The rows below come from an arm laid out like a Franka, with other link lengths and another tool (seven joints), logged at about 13 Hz.
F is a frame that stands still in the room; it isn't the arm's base.
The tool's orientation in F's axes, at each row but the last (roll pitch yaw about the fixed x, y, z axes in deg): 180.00, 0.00, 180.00; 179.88, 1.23, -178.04; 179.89, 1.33, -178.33; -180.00, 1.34, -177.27; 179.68, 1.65, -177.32
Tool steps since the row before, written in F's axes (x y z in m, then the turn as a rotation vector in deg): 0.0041, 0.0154, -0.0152, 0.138, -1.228, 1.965; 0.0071, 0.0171, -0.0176, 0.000, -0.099, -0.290; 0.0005, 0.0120, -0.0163, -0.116, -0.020, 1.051; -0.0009, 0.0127, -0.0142, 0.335, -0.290, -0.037; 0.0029, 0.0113, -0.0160, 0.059, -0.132, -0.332
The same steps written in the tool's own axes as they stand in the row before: -0.0041, 0.0154, 0.0152, -0.138, -1.228, -1.965; -0.0073, 0.0168, 0.0178, 0.010, -0.100, 0.290; -0.0005, 0.0119, 0.0163, 0.092, -0.015, -1.053; 0.0006, 0.0127, 0.0142, -0.320, -0.306, 0.044; -0.0030, 0.0111, 0.0162, -0.043, -0.136, 0.333
